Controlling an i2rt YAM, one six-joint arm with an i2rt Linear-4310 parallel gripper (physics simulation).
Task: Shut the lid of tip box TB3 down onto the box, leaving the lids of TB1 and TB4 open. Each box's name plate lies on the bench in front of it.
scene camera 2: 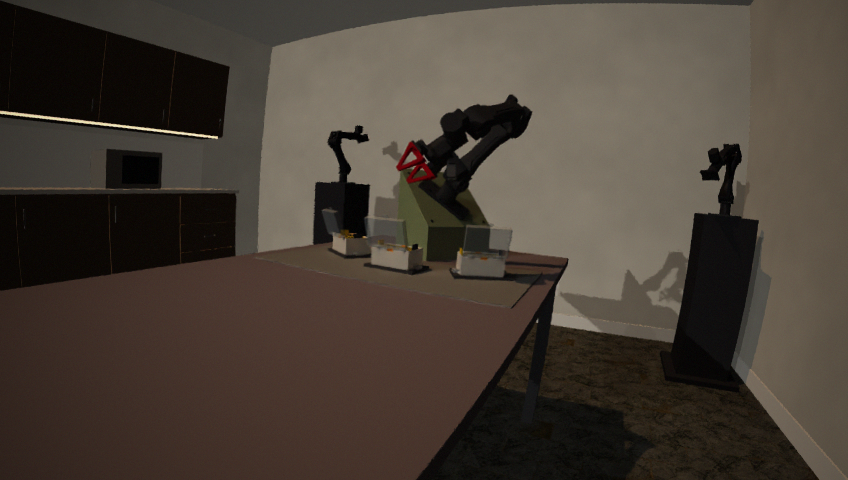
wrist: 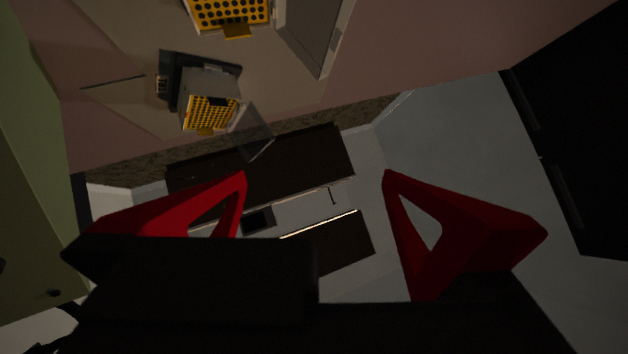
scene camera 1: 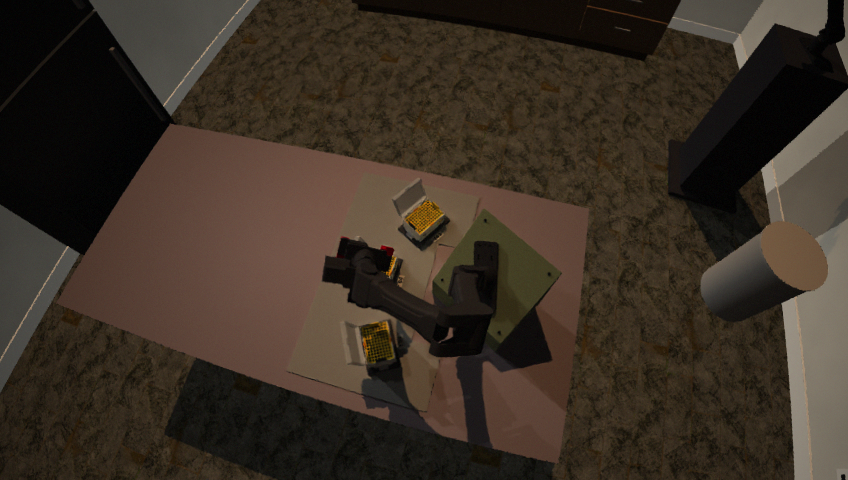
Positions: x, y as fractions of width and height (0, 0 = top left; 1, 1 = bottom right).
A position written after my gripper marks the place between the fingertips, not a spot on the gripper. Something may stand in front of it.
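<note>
Through scene camera 1 I see a lid (scene camera 1: 0.49, 0.41) and a beige mat (scene camera 1: 0.38, 0.74). Scene camera 2 gives me my gripper (scene camera 2: 0.47, 0.37), a lid (scene camera 2: 0.58, 0.50) and that same beige mat (scene camera 2: 0.52, 0.58). In the wrist view there is my gripper (wrist: 0.50, 0.50) again, together with the beige mat (wrist: 0.44, 0.23).
</note>
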